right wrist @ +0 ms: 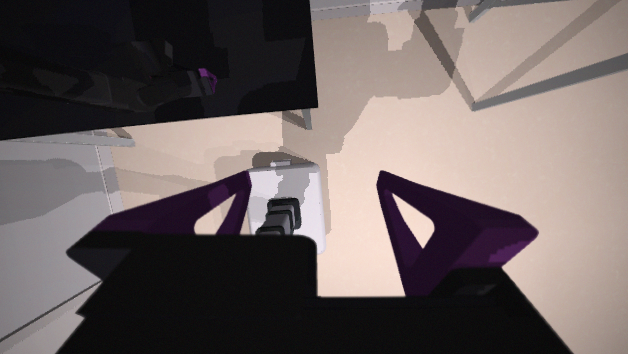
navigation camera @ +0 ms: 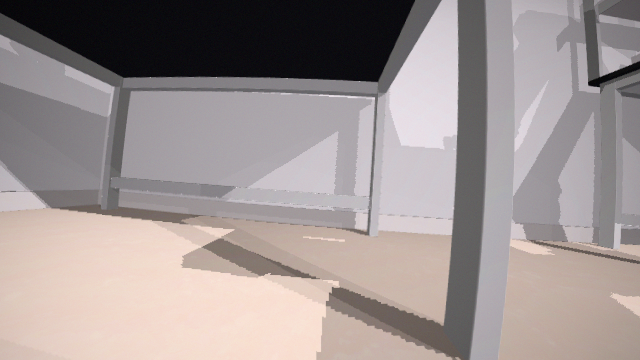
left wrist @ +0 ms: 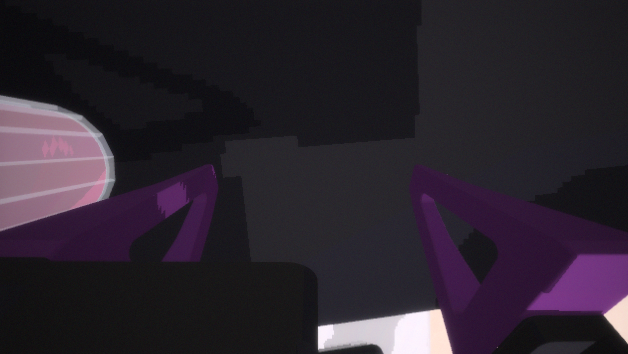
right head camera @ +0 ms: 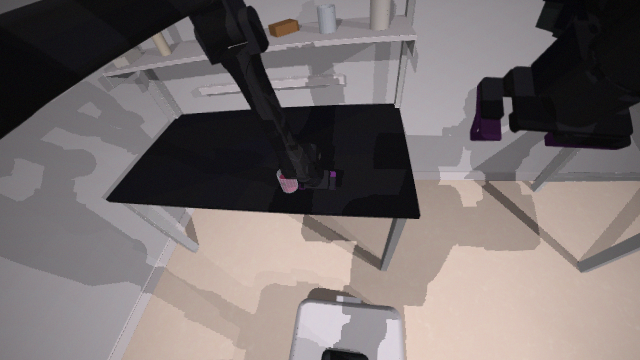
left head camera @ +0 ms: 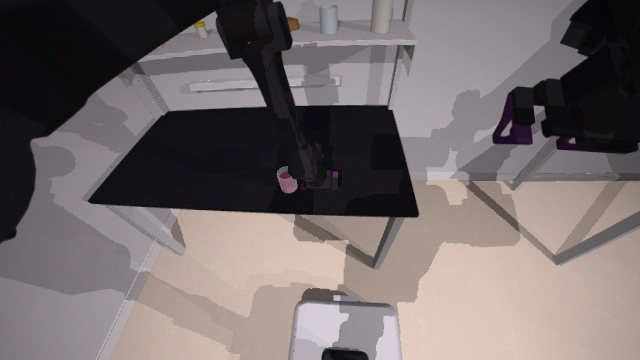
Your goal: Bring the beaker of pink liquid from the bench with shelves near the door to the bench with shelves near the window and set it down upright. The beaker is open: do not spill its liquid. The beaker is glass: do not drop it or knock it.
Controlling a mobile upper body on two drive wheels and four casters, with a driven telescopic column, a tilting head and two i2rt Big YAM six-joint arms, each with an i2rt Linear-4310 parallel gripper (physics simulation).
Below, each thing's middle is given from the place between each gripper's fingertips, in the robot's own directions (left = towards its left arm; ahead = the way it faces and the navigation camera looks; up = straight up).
I see my right gripper 310 mm short of the glass beaker of pink liquid (left wrist: 62,162), 490 mm to the right of it and 470 mm above it.
The glass beaker of pink liquid is 10 mm ahead of my left hand and 150 mm to the left of it.
